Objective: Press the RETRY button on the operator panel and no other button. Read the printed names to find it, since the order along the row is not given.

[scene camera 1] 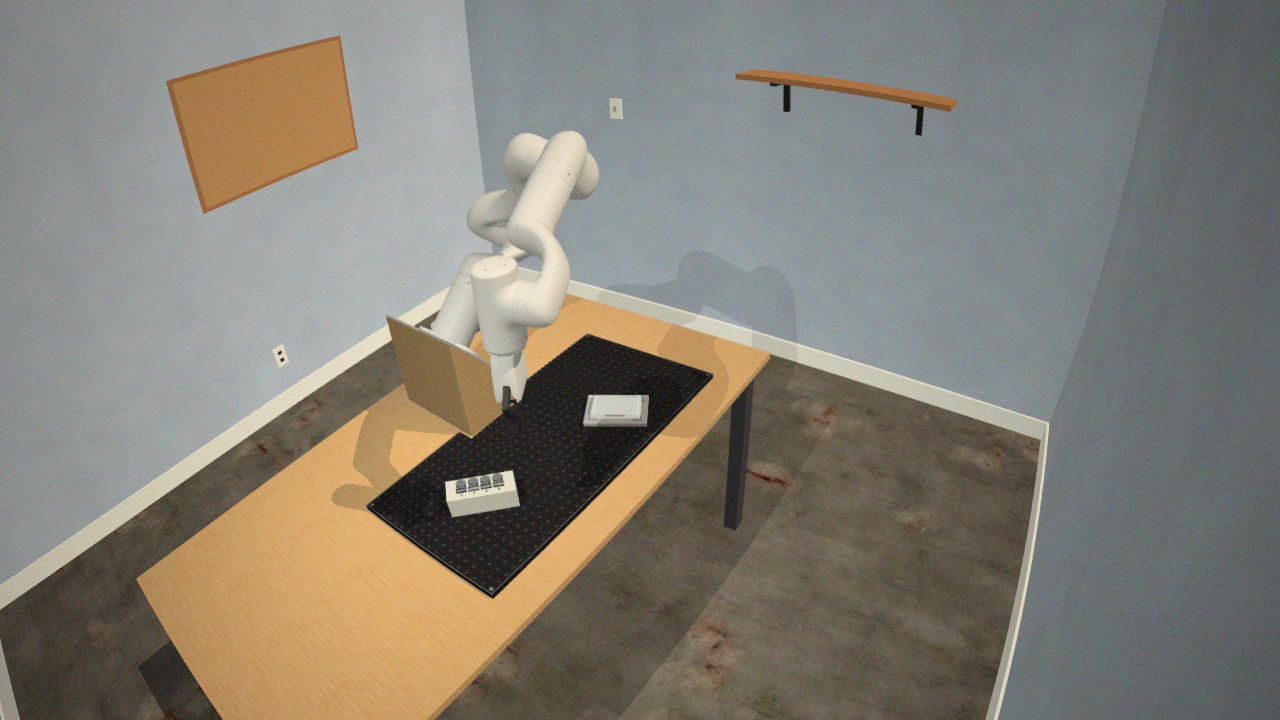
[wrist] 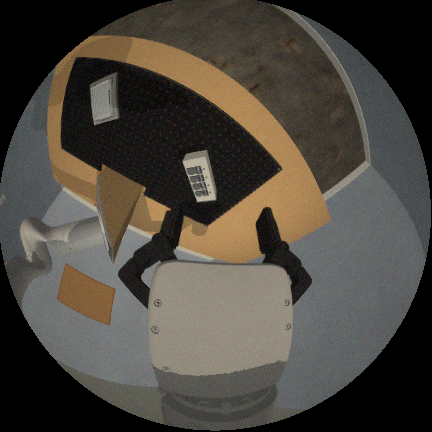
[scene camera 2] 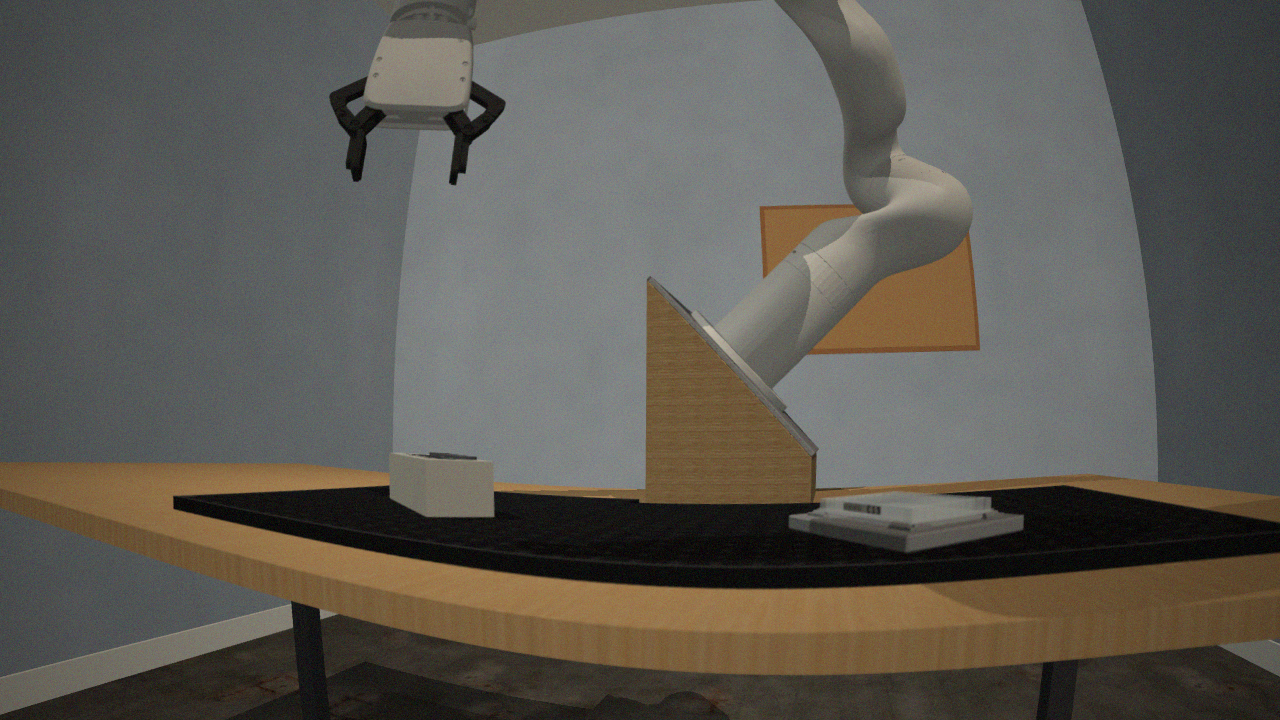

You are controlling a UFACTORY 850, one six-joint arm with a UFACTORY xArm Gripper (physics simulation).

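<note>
The operator panel (scene camera 1: 483,500) (scene camera 2: 443,486) (wrist: 210,173) is a cream box with a row of several dark round buttons on its top. Small marks show beside the buttons, but the printed names are too small to read, so I cannot tell which one is RETRY. My gripper (scene camera 1: 508,404) (scene camera 2: 405,180) (wrist: 221,211) is open with nothing between its fingers. It points down and hangs high above table level, well clear of the panel. In the wrist view the panel shows beyond the fingertips, nearer the left finger.
The panel stands on a black perforated board (scene camera 1: 554,465) (scene camera 2: 626,537) (wrist: 150,130) on the wooden table (scene camera 1: 295,555). A flat grey-white device (scene camera 1: 616,408) (scene camera 2: 908,512) (wrist: 102,101) lies on the same board. The arm's wedge-shaped wooden mount (scene camera 1: 434,376) (scene camera 2: 707,429) (wrist: 119,202) stands beside the board.
</note>
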